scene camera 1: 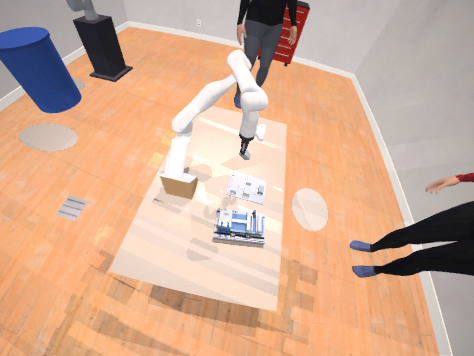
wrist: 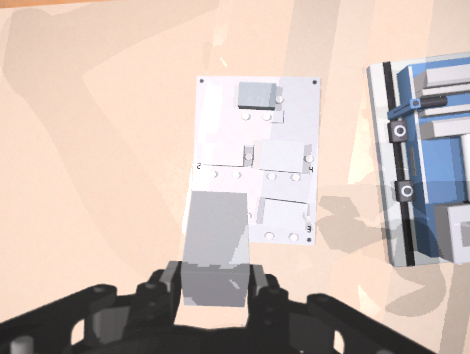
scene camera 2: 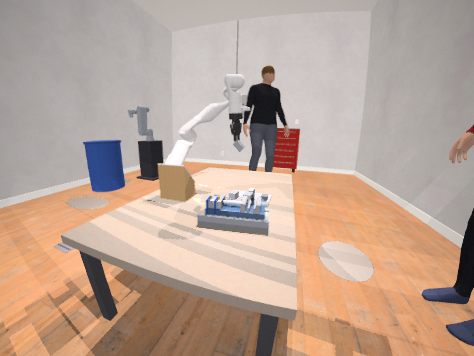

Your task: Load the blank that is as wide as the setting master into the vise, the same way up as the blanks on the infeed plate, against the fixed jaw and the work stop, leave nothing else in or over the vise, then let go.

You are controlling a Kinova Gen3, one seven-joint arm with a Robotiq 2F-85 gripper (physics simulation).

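Pixels of known places: gripper, fingertip midpoint: (scene camera 1: 243, 151) (wrist: 215, 280) (scene camera 2: 236, 141); arm's base at its link origin: (scene camera 1: 174, 175) (scene camera 2: 171, 169).
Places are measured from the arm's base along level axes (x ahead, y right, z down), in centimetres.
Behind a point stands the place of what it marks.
My gripper (scene camera 1: 244, 151) {x 34.0, y -17.0, z -16.7 cm} (scene camera 2: 236, 139) {x 34.0, y -17.0, z -16.7 cm} (wrist: 215, 280) {x 34.0, y -17.0, z -16.7 cm} is shut on a grey rectangular block (scene camera 1: 245, 156) {x 35.8, y -15.5, z -14.9 cm} (scene camera 2: 239, 146) {x 36.1, y -15.6, z -14.0 cm} (wrist: 216, 227) {x 36.6, y -17.3, z -15.5 cm}. The block is tilted and held high above the table. The white infeed plate (scene camera 1: 256, 181) {x 48.1, y -23.0, z 15.9 cm} (wrist: 296, 131) {x 47.3, y -10.3, z 15.9 cm} lies beyond it in the wrist view. A darker blue-grey block (wrist: 257, 95) {x 51.9, y -16.5, z 13.4 cm} sits at its far end. Pale blanks sit near marks 2 (wrist: 222, 153) {x 43.1, y -20.9, z 12.3 cm}, 4 (wrist: 281, 155) {x 43.2, y -12.5, z 12.3 cm} and 3 (wrist: 285, 213) {x 35.1, y -11.5, z 12.3 cm}. The held block hides part of the plate. The blue vise (scene camera 2: 235, 210) {x 45.5, y 14.9, z 10.9 cm} (wrist: 442, 172) {x 42.1, y 8.7, z 10.7 cm} stands right of the plate in the wrist view, partly cut off; I cannot tell its jaw contents.
The vise's grey base (scene camera 1: 239, 241) {x 46.3, y 20.9, z 14.8 cm} (scene camera 2: 232, 223) {x 46.4, y 20.9, z 14.0 cm} stands on the table (scene camera 1: 200, 265) {x 29.4, y 38.9, z 16.7 cm} (scene camera 2: 200, 255) {x 42.8, y 40.4, z 16.8 cm}. The arm's tan mount (scene camera 1: 179, 187) {x 4.5, y 4.4, z 4.2 cm} (scene camera 2: 174, 183) {x 4.9, y 4.4, z 6.5 cm} is left of the plate. A small white object (scene camera 1: 260, 132) lies behind the gripper. A person (scene camera 1: 265, 30) (scene camera 2: 265, 107) stands behind the table.
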